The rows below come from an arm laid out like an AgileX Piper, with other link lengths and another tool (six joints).
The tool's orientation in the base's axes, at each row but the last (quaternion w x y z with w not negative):
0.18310, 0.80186, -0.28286, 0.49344
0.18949, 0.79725, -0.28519, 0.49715
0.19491, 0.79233, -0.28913, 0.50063
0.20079, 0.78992, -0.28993, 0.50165
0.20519, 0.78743, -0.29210, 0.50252
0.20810, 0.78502, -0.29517, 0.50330
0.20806, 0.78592, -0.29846, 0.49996
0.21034, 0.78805, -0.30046, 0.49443
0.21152, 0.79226, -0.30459, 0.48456
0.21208, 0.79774, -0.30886, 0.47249
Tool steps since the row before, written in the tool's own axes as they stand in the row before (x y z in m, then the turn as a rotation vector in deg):
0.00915, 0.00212, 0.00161, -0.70, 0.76, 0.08
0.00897, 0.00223, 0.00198, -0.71, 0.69, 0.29
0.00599, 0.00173, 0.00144, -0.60, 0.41, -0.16
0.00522, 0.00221, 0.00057, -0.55, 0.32, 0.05
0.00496, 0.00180, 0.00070, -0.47, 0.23, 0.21
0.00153, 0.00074, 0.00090, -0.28, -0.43, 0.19
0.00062, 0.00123, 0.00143, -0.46, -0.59, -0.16
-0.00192, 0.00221, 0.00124, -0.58, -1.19, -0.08
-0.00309, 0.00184, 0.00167, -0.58, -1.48, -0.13
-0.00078, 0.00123, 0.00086, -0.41, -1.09, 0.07
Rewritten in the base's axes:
0.00299, -0.00506, 0.00750, -0.67, -0.44, -0.65
0.00300, -0.00526, 0.00726, -0.49, -0.51, -0.75
0.00184, -0.00375, 0.00485, -0.58, -0.06, -0.47
0.00064, -0.00335, 0.00457, -0.36, -0.13, -0.51
0.00088, -0.00303, 0.00429, -0.16, -0.18, -0.51
0.00059, -0.00150, 0.00105, 0.33, 0.27, -0.35
0.00031, -0.00196, 0.00001, 0.15, 0.65, -0.37
-0.00133, -0.00189, -0.00219, 0.57, 1.07, -0.53
-0.00126, -0.00153, -0.00343, 0.73, 1.32, -0.52
-0.00060, -0.00120, -0.00103, 0.65, 0.86, -0.45

